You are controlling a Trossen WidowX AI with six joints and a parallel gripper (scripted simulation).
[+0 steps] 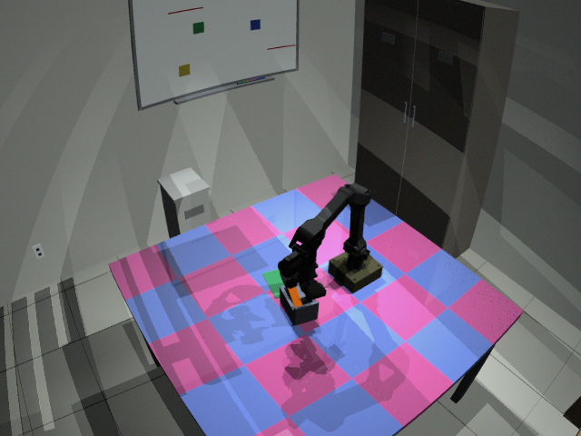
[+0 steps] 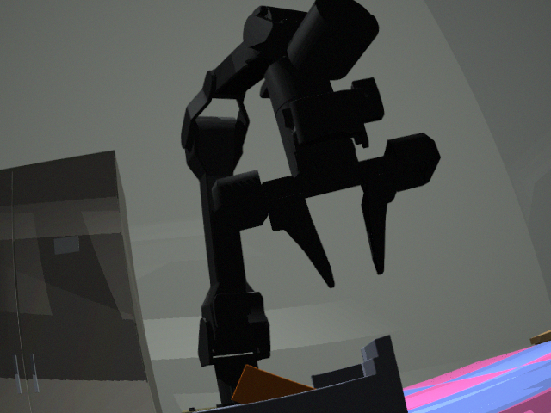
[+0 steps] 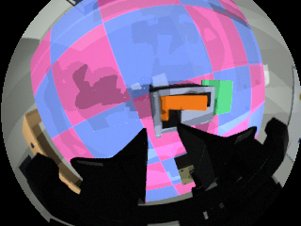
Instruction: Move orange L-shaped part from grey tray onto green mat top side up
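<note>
Right now the orange L-shaped part is 100 mm below my gripper tip, 40 mm to the right of it and 20 mm behind it. Round my gripper tip: green mat: 210 mm to the right, 160 mm below, 70 mm behind.
</note>
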